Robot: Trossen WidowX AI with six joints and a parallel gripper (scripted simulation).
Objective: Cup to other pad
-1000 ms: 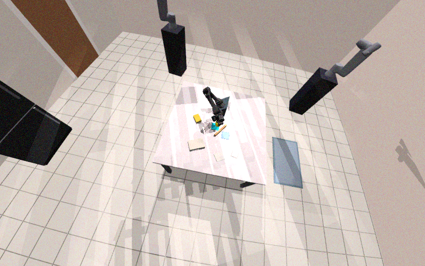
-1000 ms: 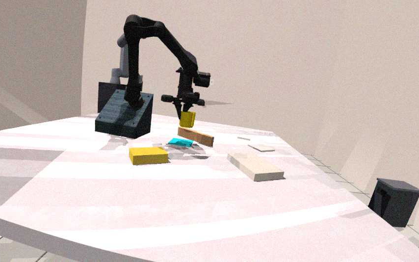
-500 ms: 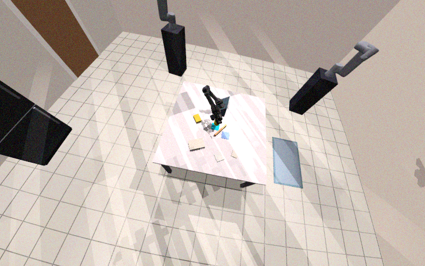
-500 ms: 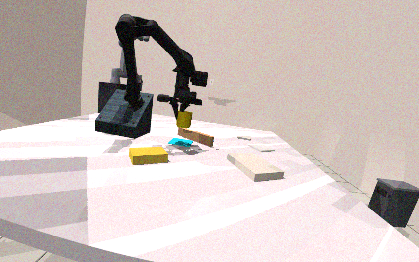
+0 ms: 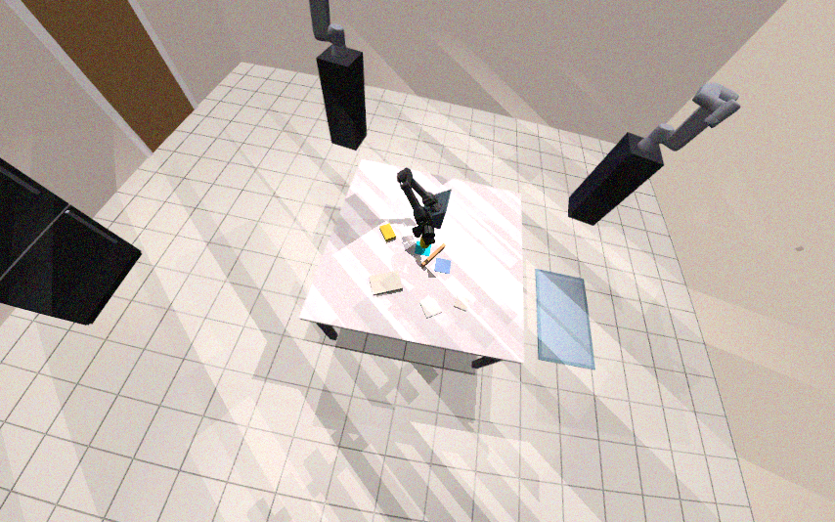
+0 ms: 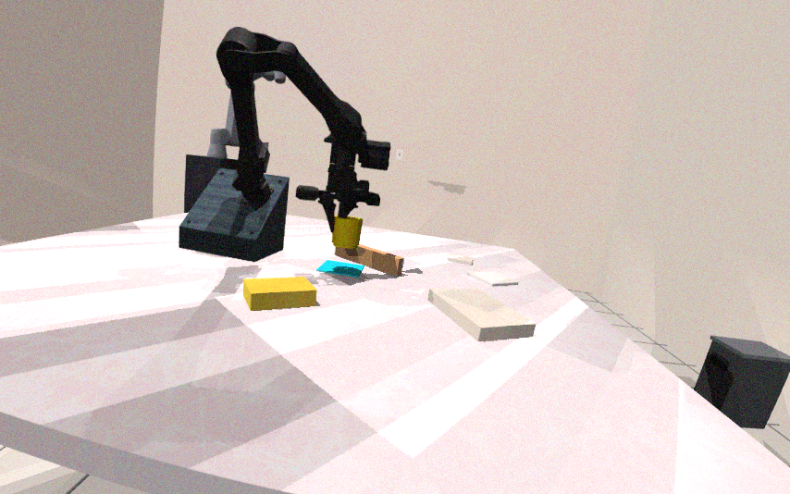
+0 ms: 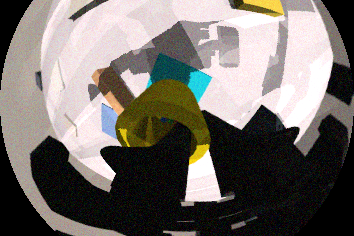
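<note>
The cyan pad lies 2 cm ahead of my gripper tip, 1 cm to the left of it and 10 cm below it. From my gripper tip the other things lie so: light blue pad: 10 cm ahead, 17 cm to the left, 10 cm below; wooden block: 6 cm ahead, 9 cm to the left, 8 cm below; yellow cup: 2 cm ahead, 2 cm to the left.
</note>
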